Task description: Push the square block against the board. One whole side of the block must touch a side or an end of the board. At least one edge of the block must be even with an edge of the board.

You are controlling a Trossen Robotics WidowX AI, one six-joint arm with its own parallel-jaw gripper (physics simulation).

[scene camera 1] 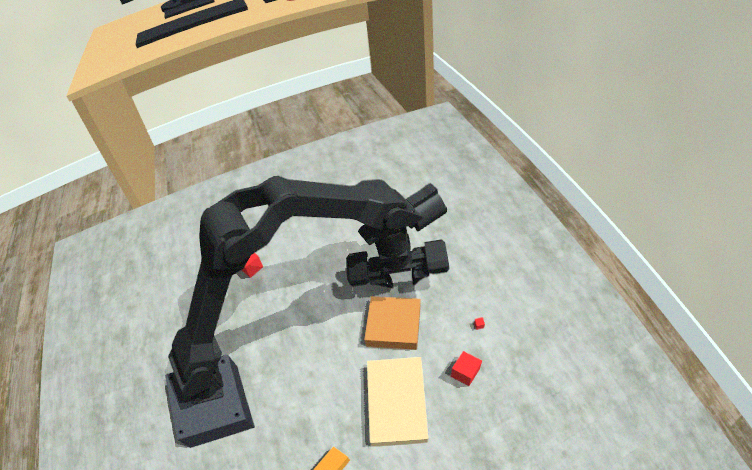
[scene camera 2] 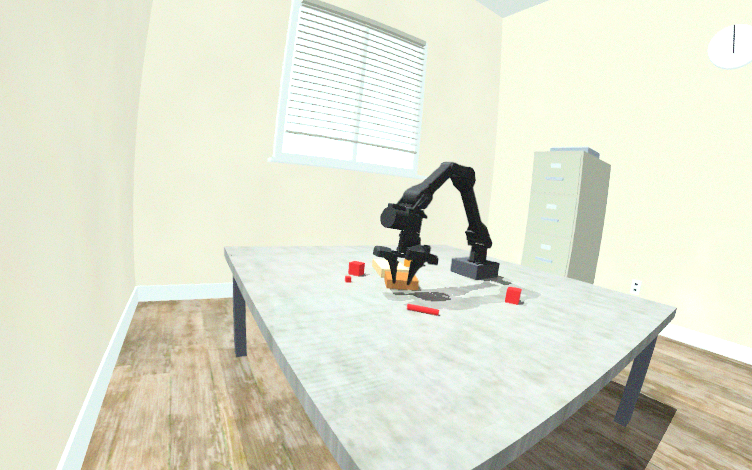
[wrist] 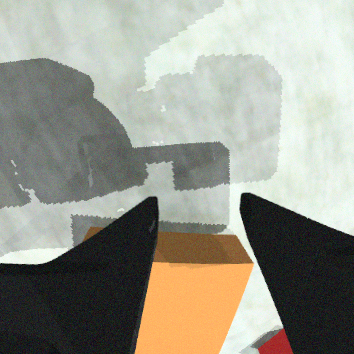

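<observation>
The orange square block lies flat on the table. The pale yellow board lies flat on the robot's table, with a narrow strip of table between it and the block in scene camera 1. Their facing sides look roughly parallel. The board does not show in the wrist view. My gripper is partly open and empty, pointing down, near the block's side that faces away from the board. Its fingertips look low; whether they touch the block or table I cannot tell.
A red cube and a tiny red cube lie to one side. Another red cube is near the arm. A red rod and a yellow-orange bar also lie on the table.
</observation>
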